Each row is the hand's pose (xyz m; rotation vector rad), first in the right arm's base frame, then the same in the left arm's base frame.
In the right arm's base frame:
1: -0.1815 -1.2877 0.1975 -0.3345 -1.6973 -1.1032
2: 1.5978 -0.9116 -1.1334 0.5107 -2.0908 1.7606
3: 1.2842 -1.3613 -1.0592 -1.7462 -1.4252 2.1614
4: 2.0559 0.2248 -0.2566 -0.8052 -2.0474 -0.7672
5: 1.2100 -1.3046 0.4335 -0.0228 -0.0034 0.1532
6: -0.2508 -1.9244 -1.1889 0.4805 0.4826 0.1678
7: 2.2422 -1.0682 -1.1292 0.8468 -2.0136 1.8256
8: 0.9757 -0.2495 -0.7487 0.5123 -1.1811 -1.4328
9: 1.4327 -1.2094 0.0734 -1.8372 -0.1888 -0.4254
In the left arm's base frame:
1: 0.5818 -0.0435 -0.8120 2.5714 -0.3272 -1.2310
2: -0.1410 0.0122 1.3218 -0.5813 1.3454 0.5215
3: 0.2263 0.3250 1.0510 0.5634 2.5683 1.2089
4: -0.5724 -1.4296 1.2487 2.1621 -0.8277 -1.7534
5: 0.9377 -0.7806 0.3379 1.9405 -1.3772 1.3907
6: 0.3909 1.3505 -0.2184 1.7321 -0.8785 2.2121
7: 0.0948 -0.1722 1.9136 -0.5150 1.1561 0.3672
8: -0.5978 -0.3694 0.5350 2.9615 0.5894 -0.3981
9: 0.7068 -0.6559 0.6835 0.8020 -1.1310 -0.3365

